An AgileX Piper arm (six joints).
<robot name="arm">
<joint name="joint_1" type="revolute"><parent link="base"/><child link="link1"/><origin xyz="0 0 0.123"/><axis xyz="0 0 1"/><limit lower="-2.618" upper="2.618"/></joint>
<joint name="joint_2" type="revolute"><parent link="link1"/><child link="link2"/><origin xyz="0 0 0" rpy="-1.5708 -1.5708 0"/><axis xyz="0 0 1"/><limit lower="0" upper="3.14"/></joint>
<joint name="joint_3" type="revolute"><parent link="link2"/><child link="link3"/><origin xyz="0.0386 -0.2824 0" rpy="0 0 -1.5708"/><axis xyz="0 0 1"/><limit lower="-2.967" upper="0"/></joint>
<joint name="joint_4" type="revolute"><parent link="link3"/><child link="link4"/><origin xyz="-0.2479 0.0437 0" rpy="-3.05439 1.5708 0"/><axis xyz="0 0 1"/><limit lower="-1.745" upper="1.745"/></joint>
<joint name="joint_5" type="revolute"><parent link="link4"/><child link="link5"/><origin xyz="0 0 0" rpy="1.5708 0 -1.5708"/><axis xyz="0 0 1"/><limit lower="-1.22" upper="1.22"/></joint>
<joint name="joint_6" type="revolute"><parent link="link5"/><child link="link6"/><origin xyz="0 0.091 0" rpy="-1.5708 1.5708 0"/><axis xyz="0 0 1"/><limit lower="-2.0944" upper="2.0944"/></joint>
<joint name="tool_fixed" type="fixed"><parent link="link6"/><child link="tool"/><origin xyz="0 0 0" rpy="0 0 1.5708"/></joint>
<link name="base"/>
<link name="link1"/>
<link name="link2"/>
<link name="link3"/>
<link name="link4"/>
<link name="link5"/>
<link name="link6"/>
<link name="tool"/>
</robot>
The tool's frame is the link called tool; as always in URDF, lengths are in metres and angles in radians.
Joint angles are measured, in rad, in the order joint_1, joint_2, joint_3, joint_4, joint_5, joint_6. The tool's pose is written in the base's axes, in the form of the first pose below.
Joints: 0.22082, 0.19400, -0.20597, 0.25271, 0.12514, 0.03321
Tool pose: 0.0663, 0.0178, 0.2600, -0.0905, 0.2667, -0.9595, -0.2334, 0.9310, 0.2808
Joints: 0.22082, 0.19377, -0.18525, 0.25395, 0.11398, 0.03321
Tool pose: 0.0672, 0.0178, 0.2540, -0.0992, 0.2663, -0.9588, -0.2281, 0.9318, 0.2824
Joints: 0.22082, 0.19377, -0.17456, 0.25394, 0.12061, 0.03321
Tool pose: 0.0676, 0.0180, 0.2498, -0.1156, 0.2625, -0.9580, -0.2249, 0.9325, 0.2826
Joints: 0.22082, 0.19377, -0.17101, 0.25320, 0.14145, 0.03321
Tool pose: 0.0675, 0.0184, 0.2467, -0.1389, 0.2558, -0.9567, -0.2233, 0.9331, 0.2819
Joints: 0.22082, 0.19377, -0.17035, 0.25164, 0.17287, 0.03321
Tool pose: 0.0671, 0.0190, 0.2437, -0.1693, 0.2462, -0.9543, -0.2221, 0.9339, 0.2803
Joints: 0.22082, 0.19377, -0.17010, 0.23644, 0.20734, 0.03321
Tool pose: 0.0666, 0.0194, 0.2406, -0.1992, 0.2232, -0.9542, -0.2210, 0.9384, 0.2656
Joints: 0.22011, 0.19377, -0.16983, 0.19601, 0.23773, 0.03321
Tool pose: 0.0662, 0.0191, 0.2376, -0.2193, 0.1782, -0.9593, -0.2190, 0.9491, 0.2263
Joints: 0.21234, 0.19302, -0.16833, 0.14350, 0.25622, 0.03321
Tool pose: 0.0662, 0.0176, 0.2353, -0.2250, 0.1265, -0.9661, -0.2100, 0.9619, 0.1749
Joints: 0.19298, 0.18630, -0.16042, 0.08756, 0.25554, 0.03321
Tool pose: 0.0662, 0.0150, 0.2330, -0.2123, 0.0784, -0.9741, -0.1894, 0.9746, 0.1197
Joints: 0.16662, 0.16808, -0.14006, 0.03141, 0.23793, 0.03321
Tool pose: 0.0656, 0.0117, 0.2289, -0.1859, 0.0333, -0.9820, -0.1615, 0.9848, 0.0640
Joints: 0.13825, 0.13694, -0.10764, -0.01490, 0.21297, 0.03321
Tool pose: 0.0639, 0.0086, 0.2222, -0.1554, -0.0028, -0.9878, -0.1319, 0.9911, 0.0179
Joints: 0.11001, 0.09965, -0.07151, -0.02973, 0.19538, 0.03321
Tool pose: 0.0617, 0.0063, 0.2139, -0.1354, -0.0109, -0.9907, -0.1036, 0.9946, 0.0032
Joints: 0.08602, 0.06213, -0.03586, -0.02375, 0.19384, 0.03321
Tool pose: 0.0595, 0.0047, 0.2042, -0.1328, -0.0015, -0.9911, -0.0801, 0.9967, 0.0092
